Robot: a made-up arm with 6 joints. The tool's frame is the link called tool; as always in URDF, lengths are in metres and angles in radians.
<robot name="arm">
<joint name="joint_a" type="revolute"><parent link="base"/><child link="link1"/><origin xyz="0.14 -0.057 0.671" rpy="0 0 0"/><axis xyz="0 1 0"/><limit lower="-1.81" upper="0.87" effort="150" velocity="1.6"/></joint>
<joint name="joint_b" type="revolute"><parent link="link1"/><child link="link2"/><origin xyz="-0.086 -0.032 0.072" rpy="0 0 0"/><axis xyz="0 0 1"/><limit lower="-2.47" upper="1.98" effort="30" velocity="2.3"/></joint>
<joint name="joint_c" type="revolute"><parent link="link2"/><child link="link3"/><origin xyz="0.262 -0.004 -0.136" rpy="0 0 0"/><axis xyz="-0.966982 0.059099 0.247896"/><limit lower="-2.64" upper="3.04" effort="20" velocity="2.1"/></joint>
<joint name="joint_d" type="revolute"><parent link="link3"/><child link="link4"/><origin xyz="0.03 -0.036 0.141" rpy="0 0 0"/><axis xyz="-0.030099 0.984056 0.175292"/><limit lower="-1.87" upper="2.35" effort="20" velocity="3.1"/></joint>
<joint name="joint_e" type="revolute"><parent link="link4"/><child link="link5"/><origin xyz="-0.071 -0.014 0.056" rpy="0 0 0"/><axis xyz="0 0 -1"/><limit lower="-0.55" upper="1.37" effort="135" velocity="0.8"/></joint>
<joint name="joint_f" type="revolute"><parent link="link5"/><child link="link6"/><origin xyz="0.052 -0.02 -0.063" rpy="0 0 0"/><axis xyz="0 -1 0"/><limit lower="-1.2" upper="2.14" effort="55" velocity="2.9"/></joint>
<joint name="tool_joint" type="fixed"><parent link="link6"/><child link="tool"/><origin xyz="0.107 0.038 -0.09" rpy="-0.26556 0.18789 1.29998"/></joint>
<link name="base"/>
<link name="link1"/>
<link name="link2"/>
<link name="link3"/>
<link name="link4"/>
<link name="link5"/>
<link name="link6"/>
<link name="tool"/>
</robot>
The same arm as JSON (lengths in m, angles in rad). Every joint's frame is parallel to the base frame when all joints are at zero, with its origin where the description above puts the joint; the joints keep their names.
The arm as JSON. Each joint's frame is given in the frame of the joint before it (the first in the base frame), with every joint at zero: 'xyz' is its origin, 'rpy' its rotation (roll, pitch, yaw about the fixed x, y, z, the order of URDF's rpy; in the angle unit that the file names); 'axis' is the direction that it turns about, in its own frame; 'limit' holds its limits. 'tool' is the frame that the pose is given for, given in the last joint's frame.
{"units": {"length": "m", "angle": "rad"}, "joints": [
  {"name": "joint_a", "type": "revolute", "origin": {"xyz": [0.14, -0.057, 0.671], "rpy": [0.0, 0.0, 0.0]}, "axis": [0.0, 1.0, 0.0], "limit": {"lower": -1.81, "upper": 0.87}},
  {"name": "joint_b", "type": "revolute", "origin": {"xyz": [-0.086, -0.032, 0.072], "rpy": [0.0, 0.0, 0.0]}, "axis": [0.0, 0.0, 1.0], "limit": {"lower": -2.47, "upper": 1.98}},
  {"name": "joint_c", "type": "revolute", "origin": {"xyz": [0.262, -0.004, -0.136], "rpy": [0.0, 0.0, 0.0]}, "axis": [-0.966982, 0.059099, 0.247896], "limit": {"lower": -2.64, "upper": 3.04}},
  {"name": "joint_d", "type": "revolute", "origin": {"xyz": [0.03, -0.036, 0.141], "rpy": [0.0, 0.0, 0.0]}, "axis": [-0.030099, 0.984056, 0.175292], "limit": {"lower": -1.87, "upper": 2.35}},
  {"name": "joint_e", "type": "revolute", "origin": {"xyz": [-0.071, -0.014, 0.056], "rpy": [0.0, 0.0, 0.0]}, "axis": [0.0, 0.0, -1.0], "limit": {"lower": -0.55, "upper": 1.37}},
  {"name": "joint_f", "type": "revolute", "origin": {"xyz": [0.052, -0.02, -0.063], "rpy": [0.0, 0.0, 0.0]}, "axis": [0.0, -1.0, 0.0], "limit": {"lower": -1.2, "upper": 2.14}}
], "tool": {"origin": {"xyz": [0.107, 0.038, -0.09], "rpy": [-0.2656, 0.1879, 1.3]}}}

